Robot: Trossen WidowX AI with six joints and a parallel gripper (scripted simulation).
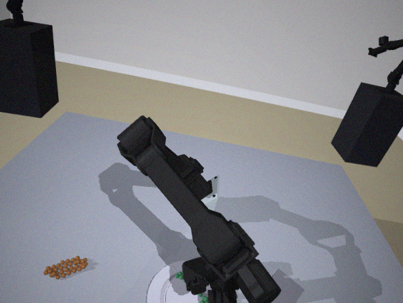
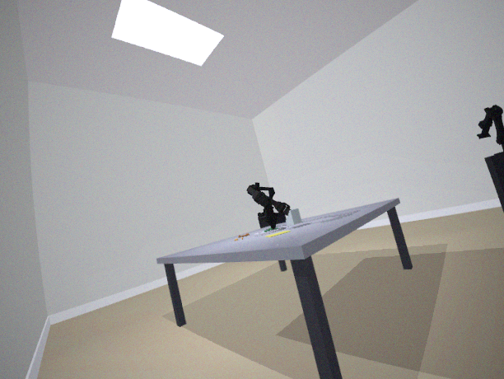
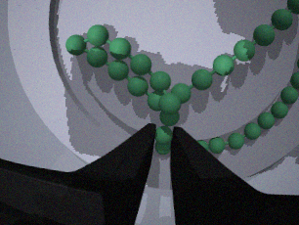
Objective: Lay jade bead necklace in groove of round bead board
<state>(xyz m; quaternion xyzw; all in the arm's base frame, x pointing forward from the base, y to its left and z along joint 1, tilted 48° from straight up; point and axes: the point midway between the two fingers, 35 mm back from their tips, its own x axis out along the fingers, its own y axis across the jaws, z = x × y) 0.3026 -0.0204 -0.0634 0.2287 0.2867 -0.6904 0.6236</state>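
Now: gripper tip 50 mm to the left of the round bead board and 10 mm above it. Round my gripper tip: yellow strip: 190 mm ahead, 170 mm to the left, 10 mm below; flat grey square: 180 mm to the left, 50 mm behind, 10 mm below.
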